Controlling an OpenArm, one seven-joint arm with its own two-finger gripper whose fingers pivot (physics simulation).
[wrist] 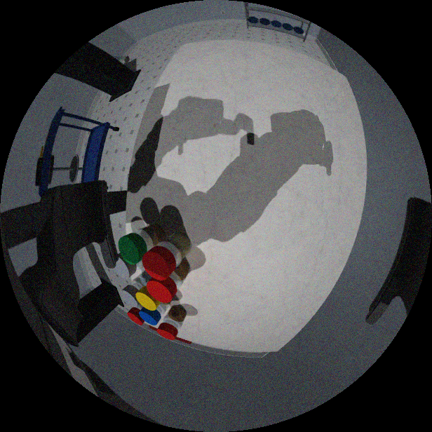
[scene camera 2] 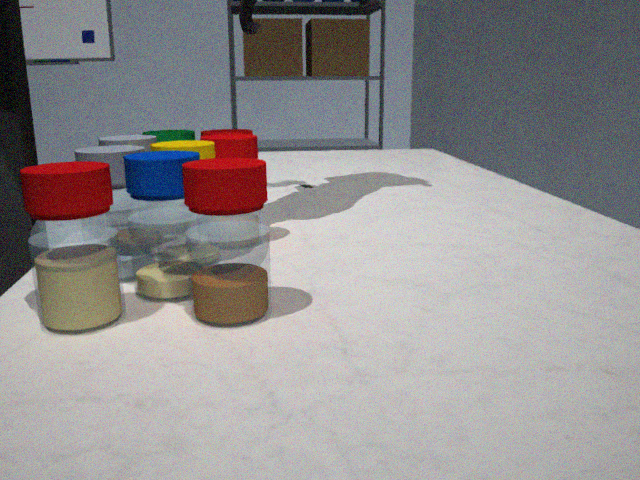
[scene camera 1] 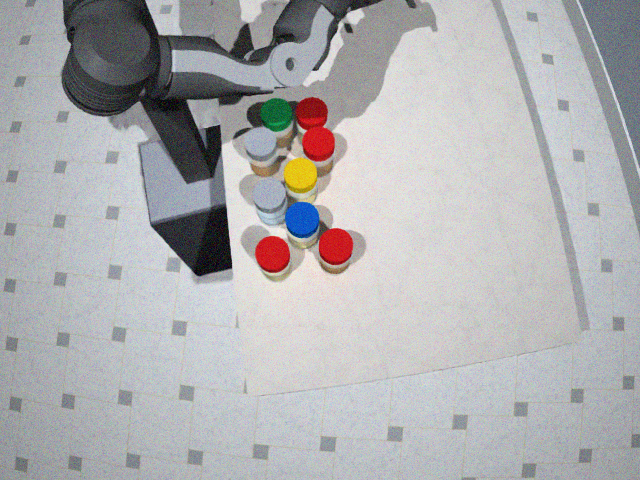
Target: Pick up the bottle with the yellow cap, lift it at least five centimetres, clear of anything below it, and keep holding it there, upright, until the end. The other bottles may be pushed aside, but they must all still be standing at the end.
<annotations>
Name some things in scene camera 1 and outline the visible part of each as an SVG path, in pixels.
A blue-capped bottle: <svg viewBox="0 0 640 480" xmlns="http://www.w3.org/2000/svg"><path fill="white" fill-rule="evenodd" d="M297 202L288 208L285 215L288 240L293 248L299 251L308 251L313 249L319 242L319 213L312 204Z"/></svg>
A yellow-capped bottle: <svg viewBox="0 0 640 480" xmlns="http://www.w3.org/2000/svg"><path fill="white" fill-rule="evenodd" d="M293 159L284 169L287 200L290 205L297 202L308 202L314 205L318 197L317 169L308 159Z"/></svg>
A green-capped bottle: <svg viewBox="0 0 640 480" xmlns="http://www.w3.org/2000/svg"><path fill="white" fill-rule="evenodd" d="M273 98L266 101L261 107L262 127L273 131L276 136L278 150L282 151L289 148L295 138L292 109L287 101Z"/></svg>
A red-capped bottle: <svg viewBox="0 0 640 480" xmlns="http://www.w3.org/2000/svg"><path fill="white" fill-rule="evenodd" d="M313 127L303 136L303 158L310 160L315 165L317 179L323 179L329 176L334 169L335 138L327 128Z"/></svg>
A grey-capped bottle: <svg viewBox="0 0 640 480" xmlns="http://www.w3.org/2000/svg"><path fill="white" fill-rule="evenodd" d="M264 178L256 183L252 191L256 212L264 226L278 228L286 223L285 215L289 208L285 188L277 179Z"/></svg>
</annotations>
